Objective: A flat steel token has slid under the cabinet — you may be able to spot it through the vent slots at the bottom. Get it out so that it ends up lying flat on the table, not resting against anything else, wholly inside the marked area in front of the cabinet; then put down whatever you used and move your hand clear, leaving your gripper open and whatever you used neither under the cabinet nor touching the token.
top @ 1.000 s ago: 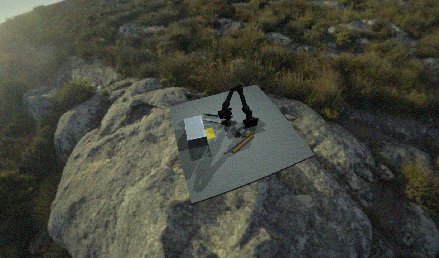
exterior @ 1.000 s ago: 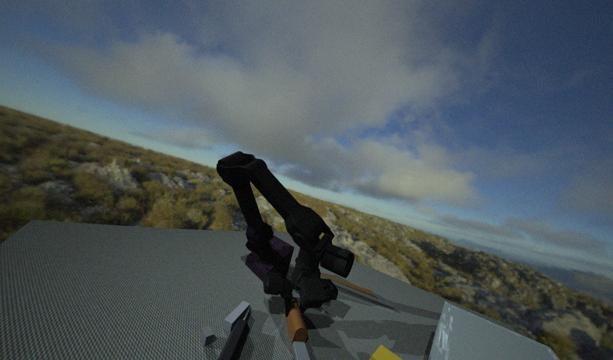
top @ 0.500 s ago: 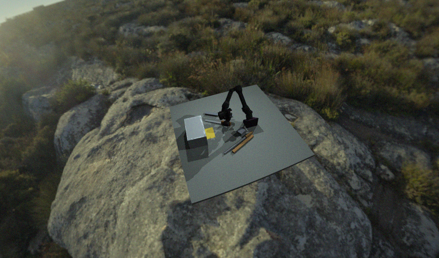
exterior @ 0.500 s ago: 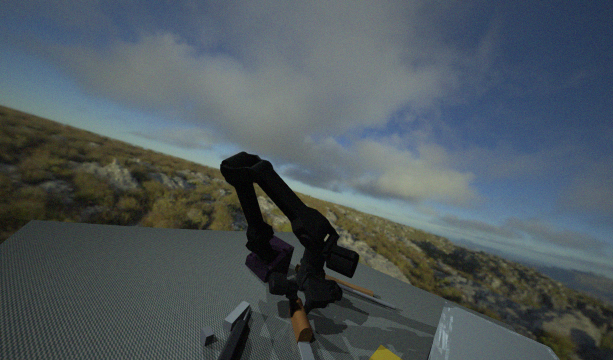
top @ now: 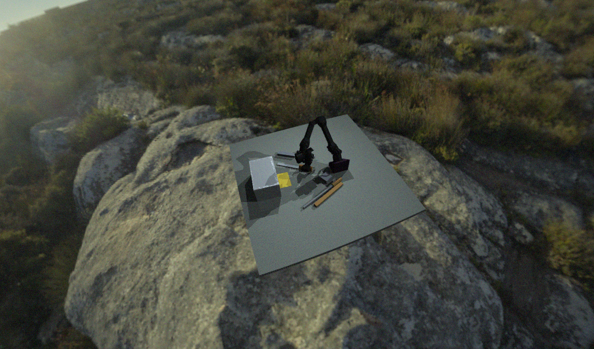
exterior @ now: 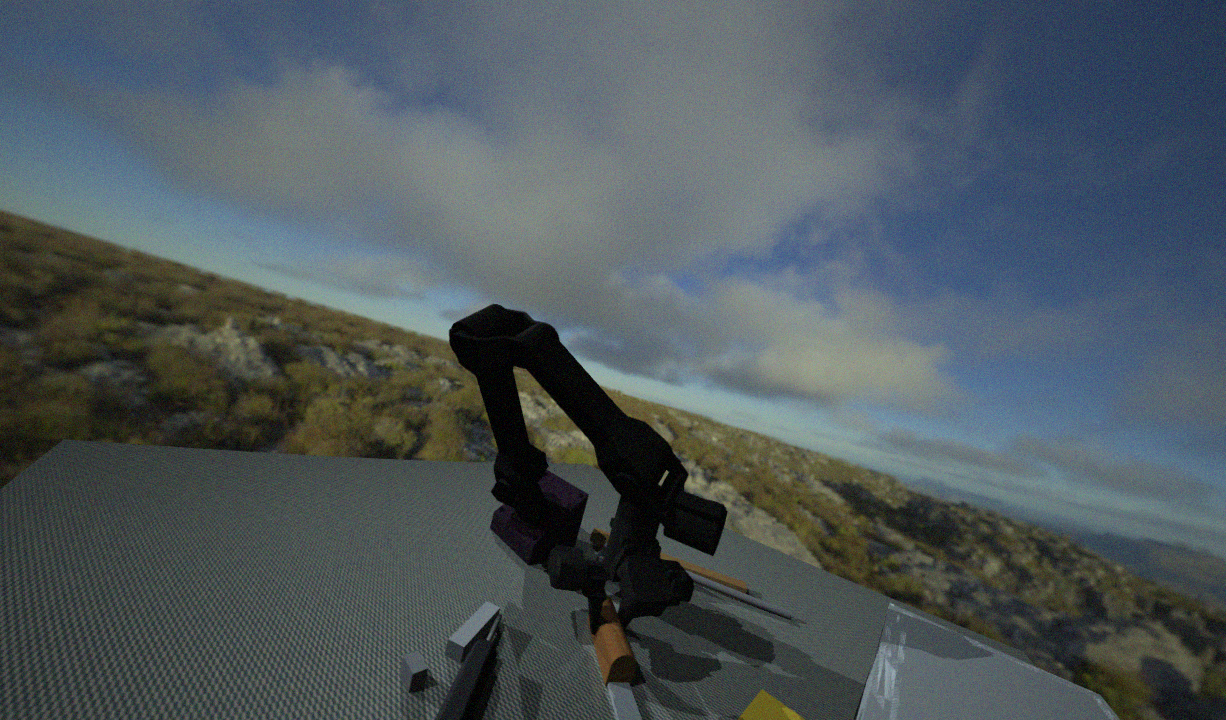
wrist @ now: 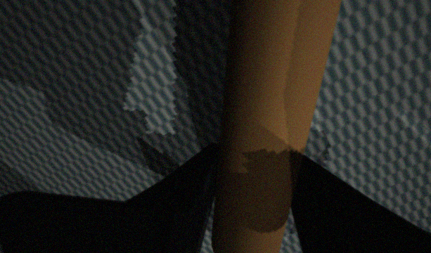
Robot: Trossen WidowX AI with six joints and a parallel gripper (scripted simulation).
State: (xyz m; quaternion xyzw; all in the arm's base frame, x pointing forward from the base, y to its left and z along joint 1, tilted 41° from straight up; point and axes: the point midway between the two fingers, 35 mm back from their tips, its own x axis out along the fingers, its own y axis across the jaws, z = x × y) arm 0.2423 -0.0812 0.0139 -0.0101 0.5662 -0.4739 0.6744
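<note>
My gripper tip is now 300 mm to the right of the wooden stick and 40 mm past it. Also, from my gripper tip: grey bar: 140 mm to the right, 90 mm behind; grey block: 160 mm to the left, 90 mm behind, 10 mm above; small grey cube: 220 mm to the right, 70 mm behind.
</note>
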